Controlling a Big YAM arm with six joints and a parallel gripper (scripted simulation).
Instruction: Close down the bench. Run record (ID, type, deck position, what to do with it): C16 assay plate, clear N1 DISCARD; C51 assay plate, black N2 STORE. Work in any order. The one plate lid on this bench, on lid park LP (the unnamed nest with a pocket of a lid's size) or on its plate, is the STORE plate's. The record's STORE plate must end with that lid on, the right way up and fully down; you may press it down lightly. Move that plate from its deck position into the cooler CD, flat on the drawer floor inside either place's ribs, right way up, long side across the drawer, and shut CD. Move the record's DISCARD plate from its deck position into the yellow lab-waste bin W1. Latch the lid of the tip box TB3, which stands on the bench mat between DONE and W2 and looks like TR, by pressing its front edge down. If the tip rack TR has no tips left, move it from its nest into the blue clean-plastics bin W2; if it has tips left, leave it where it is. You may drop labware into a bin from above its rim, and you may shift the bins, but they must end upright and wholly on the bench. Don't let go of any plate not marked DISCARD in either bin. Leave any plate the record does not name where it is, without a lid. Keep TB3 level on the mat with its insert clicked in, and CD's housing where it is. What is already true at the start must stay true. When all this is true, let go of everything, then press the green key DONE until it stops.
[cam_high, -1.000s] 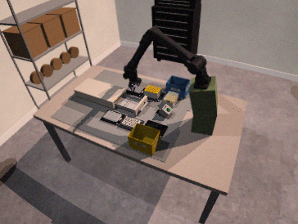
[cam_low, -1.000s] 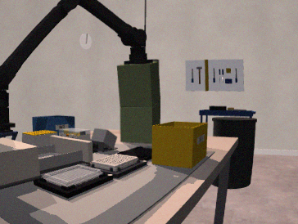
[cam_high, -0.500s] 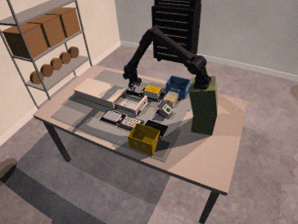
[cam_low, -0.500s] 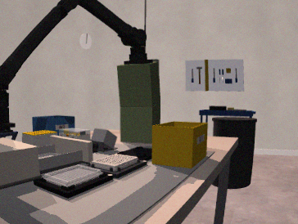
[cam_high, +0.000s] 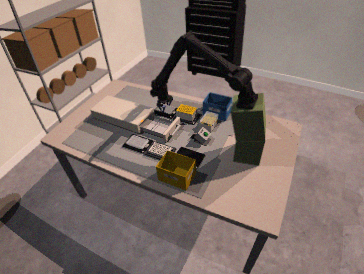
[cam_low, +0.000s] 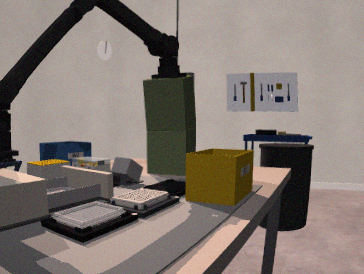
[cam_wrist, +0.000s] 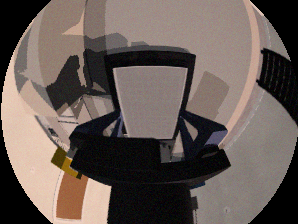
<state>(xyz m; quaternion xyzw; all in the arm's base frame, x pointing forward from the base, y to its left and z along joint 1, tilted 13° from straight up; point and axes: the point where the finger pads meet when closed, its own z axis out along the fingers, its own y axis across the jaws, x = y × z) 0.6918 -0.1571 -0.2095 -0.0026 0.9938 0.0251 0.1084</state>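
Now: hand right at the clear plate lid. From my hand the other things lie so: black plate (1 cm below); black nest N2 (2 cm below); yellow-topped tip rack TR (18 cm behind, 2 cm above, 1 cm to the right).
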